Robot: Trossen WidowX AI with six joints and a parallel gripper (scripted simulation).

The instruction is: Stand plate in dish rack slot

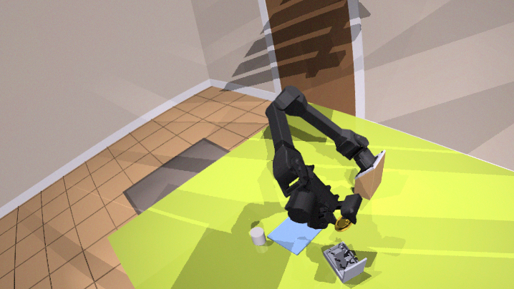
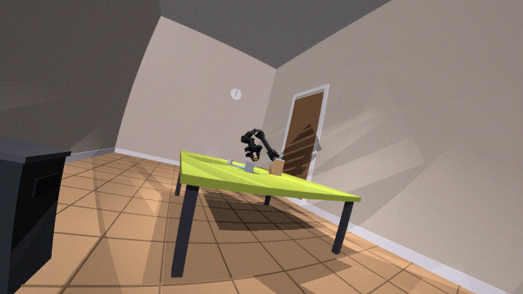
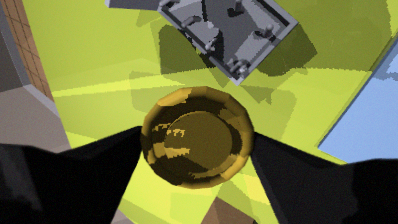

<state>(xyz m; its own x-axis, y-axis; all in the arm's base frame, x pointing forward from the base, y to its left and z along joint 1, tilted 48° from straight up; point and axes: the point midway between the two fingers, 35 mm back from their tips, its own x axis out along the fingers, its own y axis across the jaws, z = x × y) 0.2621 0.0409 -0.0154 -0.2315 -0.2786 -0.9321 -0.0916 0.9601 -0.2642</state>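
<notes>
The grey dish rack is 70 mm ahead of my gripper tip, 40 mm to the left of it and 80 mm below it. Also, from my gripper tip: yellow plate (10 mm above); light blue mat (50 mm ahead, 160 mm to the right, 100 mm below); white cup (150 mm ahead, 240 mm to the right, 80 mm below).
</notes>
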